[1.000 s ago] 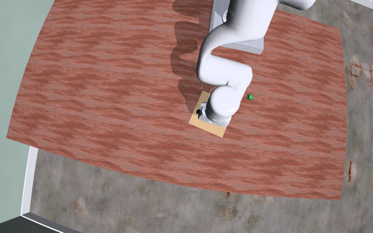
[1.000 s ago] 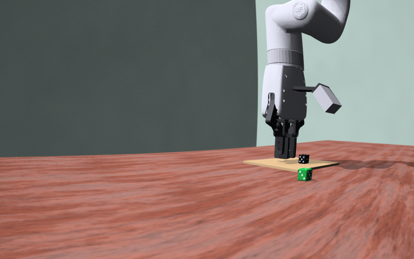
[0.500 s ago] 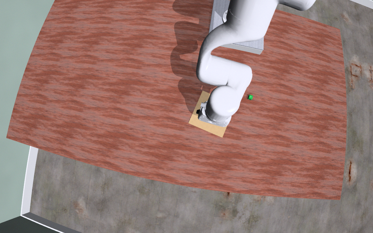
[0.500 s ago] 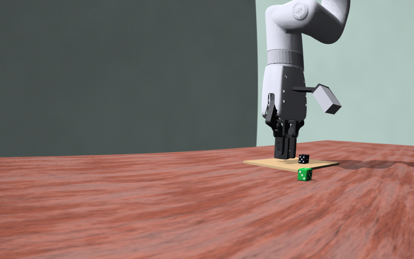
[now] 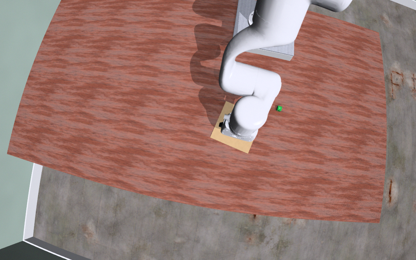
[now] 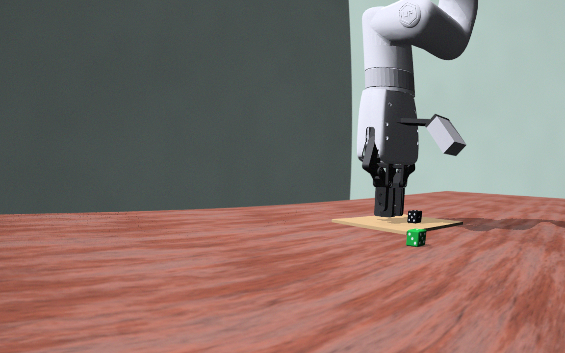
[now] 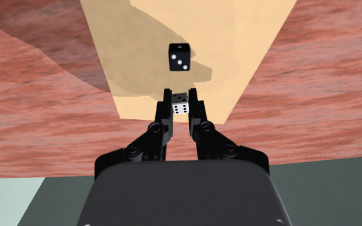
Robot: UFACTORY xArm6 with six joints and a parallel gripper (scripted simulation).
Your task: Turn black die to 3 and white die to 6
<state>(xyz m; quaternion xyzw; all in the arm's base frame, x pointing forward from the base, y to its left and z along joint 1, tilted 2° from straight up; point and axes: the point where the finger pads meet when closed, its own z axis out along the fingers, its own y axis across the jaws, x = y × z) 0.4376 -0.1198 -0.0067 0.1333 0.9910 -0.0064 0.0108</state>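
Right now the white die is 10 mm below my hand. Also, from my hand: green die (90 mm behind, 160 mm to the left, 20 mm below); then tan mat (20 mm behind, 10 mm to the left, 30 mm below); then black die (40 mm behind, 10 mm to the left, 20 mm below).
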